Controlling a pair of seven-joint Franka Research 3 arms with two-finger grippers.
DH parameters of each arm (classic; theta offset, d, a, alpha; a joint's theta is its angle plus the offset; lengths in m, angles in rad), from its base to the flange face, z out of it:
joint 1: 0 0.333 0 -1.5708
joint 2: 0 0 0 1.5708
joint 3: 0 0.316 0.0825 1.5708
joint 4: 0 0 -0.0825 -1.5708
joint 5: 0 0.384 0 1.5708
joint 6: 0 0 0.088 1.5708
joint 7: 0 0.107 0 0
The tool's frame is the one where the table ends.
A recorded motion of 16 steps. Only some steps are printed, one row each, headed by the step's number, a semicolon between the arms.
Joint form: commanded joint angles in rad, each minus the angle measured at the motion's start. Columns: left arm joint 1, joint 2, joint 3, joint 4, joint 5, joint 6, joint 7; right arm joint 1, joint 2, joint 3, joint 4, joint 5, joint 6, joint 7.
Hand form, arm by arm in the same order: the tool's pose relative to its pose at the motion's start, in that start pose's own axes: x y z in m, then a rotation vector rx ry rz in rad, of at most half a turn. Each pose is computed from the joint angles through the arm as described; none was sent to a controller.
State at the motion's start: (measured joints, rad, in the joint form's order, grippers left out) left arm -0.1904 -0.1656 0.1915 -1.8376 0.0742 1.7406 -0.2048; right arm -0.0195 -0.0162 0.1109 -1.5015 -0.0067 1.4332 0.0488
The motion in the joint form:
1: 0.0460 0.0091 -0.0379 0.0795 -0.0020 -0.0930 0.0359; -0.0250 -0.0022 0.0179 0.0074 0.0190 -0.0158 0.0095
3: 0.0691 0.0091 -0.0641 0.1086 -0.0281 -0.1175 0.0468; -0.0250 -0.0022 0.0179 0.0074 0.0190 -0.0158 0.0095
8: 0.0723 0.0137 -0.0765 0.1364 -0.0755 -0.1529 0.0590; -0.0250 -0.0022 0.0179 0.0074 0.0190 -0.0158 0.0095
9: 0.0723 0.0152 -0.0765 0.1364 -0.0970 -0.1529 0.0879; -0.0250 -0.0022 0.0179 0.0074 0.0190 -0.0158 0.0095
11: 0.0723 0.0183 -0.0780 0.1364 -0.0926 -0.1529 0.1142; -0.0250 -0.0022 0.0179 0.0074 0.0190 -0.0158 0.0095
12: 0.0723 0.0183 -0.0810 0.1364 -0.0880 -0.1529 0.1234; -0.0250 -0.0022 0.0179 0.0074 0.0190 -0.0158 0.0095
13: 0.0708 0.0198 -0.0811 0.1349 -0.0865 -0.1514 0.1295; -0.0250 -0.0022 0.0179 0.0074 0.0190 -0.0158 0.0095
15: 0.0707 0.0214 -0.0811 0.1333 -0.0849 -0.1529 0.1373; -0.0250 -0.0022 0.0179 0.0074 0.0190 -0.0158 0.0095
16: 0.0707 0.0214 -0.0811 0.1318 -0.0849 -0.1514 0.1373; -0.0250 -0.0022 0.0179 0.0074 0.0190 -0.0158 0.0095
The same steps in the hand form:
1: -0.0011 -0.0050 -0.0257 0.0106 -0.0204 0.0221; -0.0026 0.0015 -0.0031 0.0183 -0.0072 0.0138
3: -0.0030 -0.0009 -0.0378 -0.0121 -0.0192 0.0323; -0.0026 0.0015 -0.0031 0.0183 -0.0072 0.0138
8: -0.0061 0.0084 -0.0461 -0.0549 -0.0384 0.0511; -0.0026 0.0015 -0.0031 0.0183 -0.0072 0.0138
9: -0.0061 0.0108 -0.0455 -0.0763 -0.0424 0.0793; -0.0026 0.0015 -0.0031 0.0183 -0.0072 0.0138
11: -0.0054 0.0114 -0.0439 -0.0716 -0.0437 0.1073; -0.0026 0.0015 -0.0031 0.0183 -0.0072 0.0138
12: -0.0057 0.0126 -0.0439 -0.0670 -0.0427 0.1196; -0.0026 0.0015 -0.0031 0.0183 -0.0072 0.0138
13: -0.0053 0.0134 -0.0426 -0.0653 -0.0437 0.1274; -0.0026 0.0015 -0.0031 0.0183 -0.0072 0.0138
15: -0.0051 0.0135 -0.0409 -0.0631 -0.0479 0.1354; -0.0026 0.0015 -0.0031 0.0183 -0.0072 0.0138
16: -0.0050 0.0136 -0.0403 -0.0631 -0.0479 0.1354; -0.0026 0.0015 -0.0031 0.0183 -0.0072 0.0138

